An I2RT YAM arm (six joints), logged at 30 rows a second.
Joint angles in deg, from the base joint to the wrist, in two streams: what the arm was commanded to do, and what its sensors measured. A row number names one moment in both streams.
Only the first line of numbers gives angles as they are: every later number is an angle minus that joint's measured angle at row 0.
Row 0, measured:
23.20, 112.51, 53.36, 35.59, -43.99, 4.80
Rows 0 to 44, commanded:
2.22, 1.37, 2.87, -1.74, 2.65, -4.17
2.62, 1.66, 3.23, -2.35, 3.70, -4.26
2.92, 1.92, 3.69, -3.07, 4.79, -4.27
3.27, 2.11, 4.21, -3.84, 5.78, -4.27
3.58, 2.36, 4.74, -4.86, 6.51, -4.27
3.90, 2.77, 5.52, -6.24, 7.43, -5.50
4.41, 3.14, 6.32, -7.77, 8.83, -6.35
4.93, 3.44, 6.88, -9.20, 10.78, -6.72
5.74, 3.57, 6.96, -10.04, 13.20, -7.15
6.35, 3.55, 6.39, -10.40, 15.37, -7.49
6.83, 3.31, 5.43, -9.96, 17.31, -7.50
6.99, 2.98, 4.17, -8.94, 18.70, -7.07
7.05, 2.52, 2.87, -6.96, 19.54, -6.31
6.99, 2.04, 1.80, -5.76, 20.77, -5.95
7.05, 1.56, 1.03, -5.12, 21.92, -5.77
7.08, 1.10, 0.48, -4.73, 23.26, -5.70
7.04, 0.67, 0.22, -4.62, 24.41, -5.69
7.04, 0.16, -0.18, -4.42, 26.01, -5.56
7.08, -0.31, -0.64, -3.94, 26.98, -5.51
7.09, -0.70, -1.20, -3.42, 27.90, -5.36
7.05, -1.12, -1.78, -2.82, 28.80, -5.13
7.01, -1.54, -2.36, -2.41, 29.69, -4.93
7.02, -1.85, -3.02, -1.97, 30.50, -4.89
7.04, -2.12, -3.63, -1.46, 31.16, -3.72
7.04, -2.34, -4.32, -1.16, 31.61, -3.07
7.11, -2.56, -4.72, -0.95, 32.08, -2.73
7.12, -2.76, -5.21, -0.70, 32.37, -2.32
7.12, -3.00, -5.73, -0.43, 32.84, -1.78
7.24, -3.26, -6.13, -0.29, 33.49, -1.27
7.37, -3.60, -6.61, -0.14, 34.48, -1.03
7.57, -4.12, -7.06, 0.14, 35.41, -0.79
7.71, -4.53, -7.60, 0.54, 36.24, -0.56
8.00, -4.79, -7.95, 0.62, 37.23, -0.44
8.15, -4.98, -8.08, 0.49, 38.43, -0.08
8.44, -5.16, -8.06, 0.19, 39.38, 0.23
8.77, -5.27, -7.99, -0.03, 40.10, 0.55
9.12, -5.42, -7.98, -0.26, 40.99, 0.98
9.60, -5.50, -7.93, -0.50, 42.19, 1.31
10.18, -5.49, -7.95, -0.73, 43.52, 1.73
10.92, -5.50, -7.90, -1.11, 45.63, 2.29
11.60, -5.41, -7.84, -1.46, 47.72, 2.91
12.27, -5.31, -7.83, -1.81, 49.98, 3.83
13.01, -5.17, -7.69, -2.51, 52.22, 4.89
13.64, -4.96, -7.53, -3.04, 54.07, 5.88
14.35, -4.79, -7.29, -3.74, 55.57, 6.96
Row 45, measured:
12.18, -4.53, -6.95, 1.29, 44.18, 2.38
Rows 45 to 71, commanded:
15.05, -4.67, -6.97, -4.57, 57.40, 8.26
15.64, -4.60, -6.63, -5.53, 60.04, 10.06
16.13, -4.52, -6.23, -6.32, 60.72, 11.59
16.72, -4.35, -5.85, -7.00, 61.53, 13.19
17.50, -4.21, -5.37, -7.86, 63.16, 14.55
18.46, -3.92, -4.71, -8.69, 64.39, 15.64
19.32, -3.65, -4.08, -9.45, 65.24, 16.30
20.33, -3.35, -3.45, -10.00, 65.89, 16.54
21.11, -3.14, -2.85, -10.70, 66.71, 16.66
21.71, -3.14, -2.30, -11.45, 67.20, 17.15
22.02, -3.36, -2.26, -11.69, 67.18, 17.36
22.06, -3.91, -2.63, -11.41, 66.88, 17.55
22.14, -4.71, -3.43, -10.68, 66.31, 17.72
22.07, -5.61, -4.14, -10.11, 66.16, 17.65
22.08, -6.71, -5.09, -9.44, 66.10, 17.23
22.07, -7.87, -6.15, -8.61, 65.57, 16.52
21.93, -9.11, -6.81, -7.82, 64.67, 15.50
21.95, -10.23, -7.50, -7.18, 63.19, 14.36
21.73, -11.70, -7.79, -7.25, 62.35, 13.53
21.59, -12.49, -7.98, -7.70, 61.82, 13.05
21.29, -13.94, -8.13, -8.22, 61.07, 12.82
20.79, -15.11, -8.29, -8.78, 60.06, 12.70
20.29, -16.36, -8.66, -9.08, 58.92, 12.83
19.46, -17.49, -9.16, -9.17, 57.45, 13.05
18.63, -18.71, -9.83, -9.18, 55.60, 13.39
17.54, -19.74, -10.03, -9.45, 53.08, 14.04
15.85, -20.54, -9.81, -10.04, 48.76, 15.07
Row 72, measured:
19.78, -16.00, -9.07, -10.33, 58.56, 13.81
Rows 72 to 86, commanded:
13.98, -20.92, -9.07, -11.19, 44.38, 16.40
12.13, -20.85, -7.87, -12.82, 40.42, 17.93
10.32, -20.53, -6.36, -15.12, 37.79, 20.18
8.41, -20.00, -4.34, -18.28, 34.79, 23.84
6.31, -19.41, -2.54, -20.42, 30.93, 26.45
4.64, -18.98, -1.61, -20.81, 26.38, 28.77
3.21, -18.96, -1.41, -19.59, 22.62, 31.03
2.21, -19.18, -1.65, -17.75, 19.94, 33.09
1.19, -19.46, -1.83, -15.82, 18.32, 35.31
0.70, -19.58, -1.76, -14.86, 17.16, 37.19
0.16, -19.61, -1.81, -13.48, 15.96, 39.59
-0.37, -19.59, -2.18, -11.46, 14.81, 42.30
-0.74, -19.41, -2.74, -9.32, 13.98, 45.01
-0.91, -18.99, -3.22, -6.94, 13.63, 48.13
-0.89, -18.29, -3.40, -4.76, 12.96, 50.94
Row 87, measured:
-0.63, -18.82, -3.60, -15.32, 21.27, 37.22
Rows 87 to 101, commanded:
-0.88, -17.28, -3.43, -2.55, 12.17, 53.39
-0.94, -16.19, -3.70, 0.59, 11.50, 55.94
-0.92, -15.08, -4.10, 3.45, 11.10, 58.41
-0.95, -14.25, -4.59, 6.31, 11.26, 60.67
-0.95, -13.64, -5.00, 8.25, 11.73, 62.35
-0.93, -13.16, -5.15, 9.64, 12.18, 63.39
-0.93, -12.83, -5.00, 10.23, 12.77, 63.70
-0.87, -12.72, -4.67, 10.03, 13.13, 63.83
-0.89, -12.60, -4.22, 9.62, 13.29, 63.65
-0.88, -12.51, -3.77, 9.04, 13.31, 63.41
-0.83, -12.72, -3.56, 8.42, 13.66, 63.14
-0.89, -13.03, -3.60, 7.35, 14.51, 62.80
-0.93, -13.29, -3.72, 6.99, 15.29, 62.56
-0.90, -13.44, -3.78, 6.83, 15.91, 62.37
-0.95, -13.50, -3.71, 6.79, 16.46, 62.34
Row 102, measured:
-0.72, -12.11, -4.56, 3.59, 14.17, 61.00
